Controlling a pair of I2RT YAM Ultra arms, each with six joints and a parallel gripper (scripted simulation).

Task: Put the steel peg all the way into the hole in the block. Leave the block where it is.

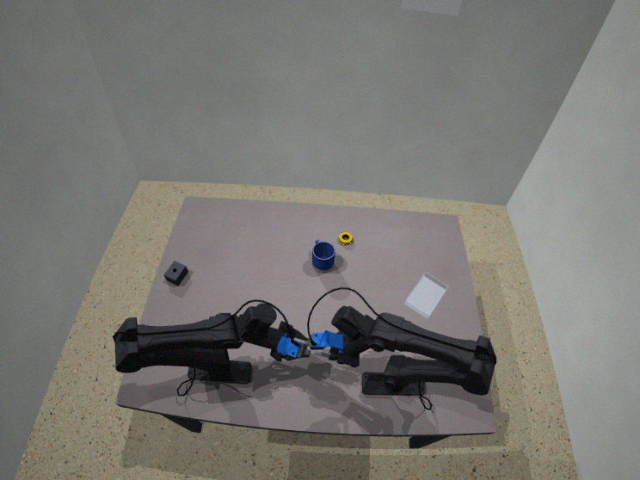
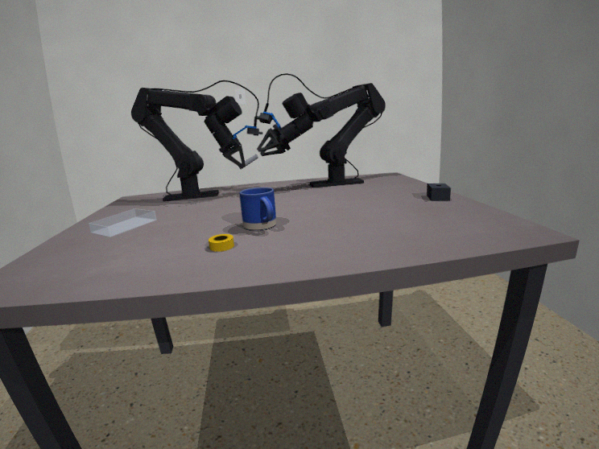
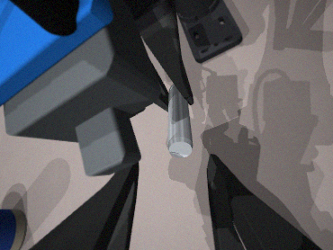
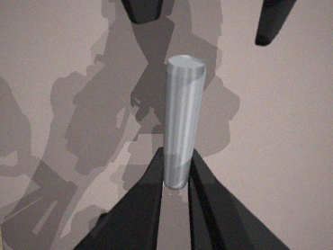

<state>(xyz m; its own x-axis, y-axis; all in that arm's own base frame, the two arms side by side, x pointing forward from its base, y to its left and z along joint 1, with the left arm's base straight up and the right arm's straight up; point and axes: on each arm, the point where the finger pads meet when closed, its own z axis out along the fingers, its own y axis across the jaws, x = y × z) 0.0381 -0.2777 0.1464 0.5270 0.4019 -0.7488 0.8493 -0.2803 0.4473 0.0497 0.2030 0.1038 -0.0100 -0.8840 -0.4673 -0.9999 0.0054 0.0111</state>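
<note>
Now: the steel peg 50 mm to the right of my left hand and 30 mm below it. From my left hand the other things lie so: blue mug (390 mm ahead, 20 mm to the right, 110 mm below); clear tray (270 mm ahead, 400 mm to the right, 140 mm below); yellow ring (510 mm ahead, 110 mm to the right, 140 mm below).
Right now the steel peg is 20 mm to the left of my right hand and 10 mm above it. From my right hand the other things lie so: blue mug (390 mm ahead, 50 mm to the left, 60 mm below); clear tray (280 mm ahead, 330 mm to the right, 100 mm below); yellow ring (510 mm ahead, 40 mm to the right, 90 mm below).
</note>
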